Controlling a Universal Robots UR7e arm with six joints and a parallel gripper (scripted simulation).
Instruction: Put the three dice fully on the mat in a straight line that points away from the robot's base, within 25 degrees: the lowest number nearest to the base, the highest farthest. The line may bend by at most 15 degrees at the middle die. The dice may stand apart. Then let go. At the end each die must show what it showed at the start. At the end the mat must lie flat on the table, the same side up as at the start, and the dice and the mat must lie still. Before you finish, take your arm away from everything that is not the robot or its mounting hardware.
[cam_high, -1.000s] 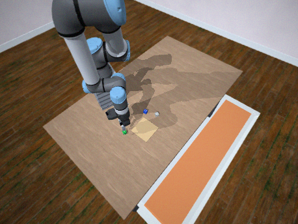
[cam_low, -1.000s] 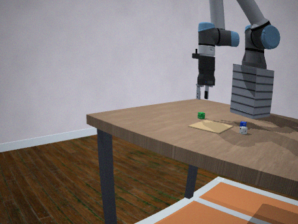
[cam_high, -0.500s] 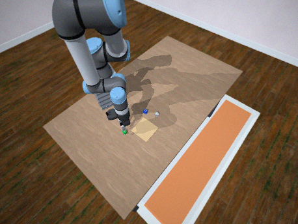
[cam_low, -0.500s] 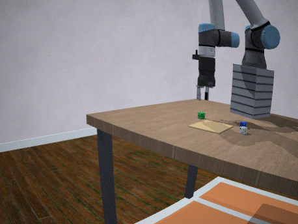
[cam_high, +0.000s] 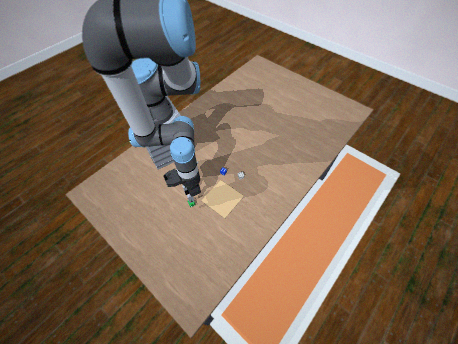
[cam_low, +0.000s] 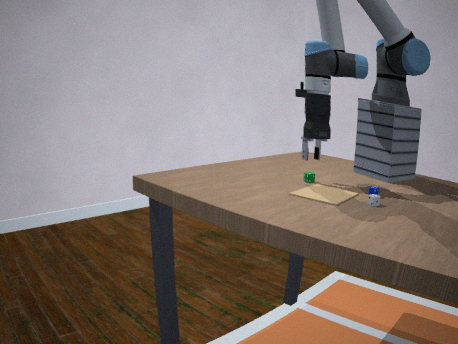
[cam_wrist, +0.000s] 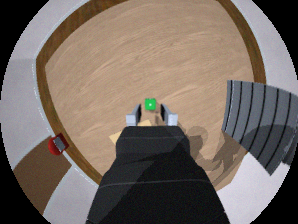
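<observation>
The green die is 7 cm below my hand. Round my hand: tan mat: 9 cm ahead, 11 cm to the left, 8 cm below; then blue die: 1 cm ahead, 22 cm to the left, 7 cm below; then white die: 9 cm ahead, 25 cm to the left, 7 cm below.
</observation>
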